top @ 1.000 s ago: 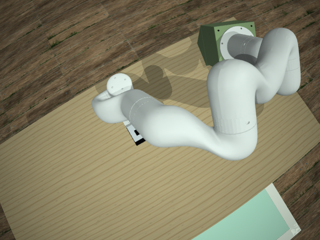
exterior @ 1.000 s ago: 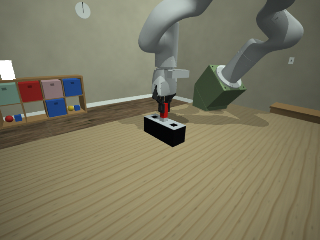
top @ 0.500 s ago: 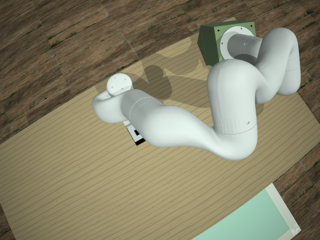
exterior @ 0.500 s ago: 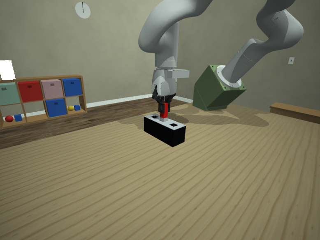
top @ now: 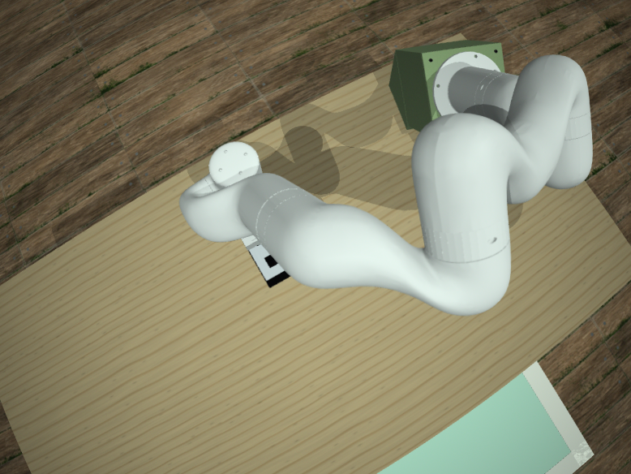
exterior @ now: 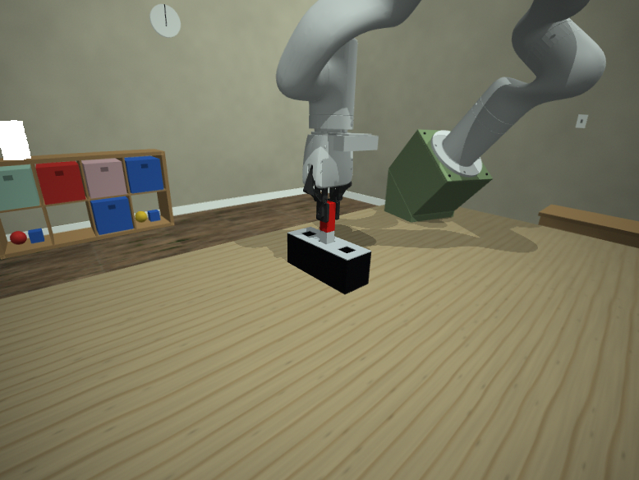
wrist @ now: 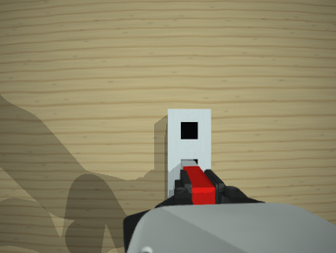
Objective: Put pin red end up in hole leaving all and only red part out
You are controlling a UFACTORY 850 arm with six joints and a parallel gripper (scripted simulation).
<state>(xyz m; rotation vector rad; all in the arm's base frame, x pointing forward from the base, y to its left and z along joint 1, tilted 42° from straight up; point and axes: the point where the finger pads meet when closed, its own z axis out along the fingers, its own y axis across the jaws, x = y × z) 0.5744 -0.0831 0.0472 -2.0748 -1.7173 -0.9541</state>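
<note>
The block lies 100 mm below my hand. Round my hand: pin 10 mm below.
</note>
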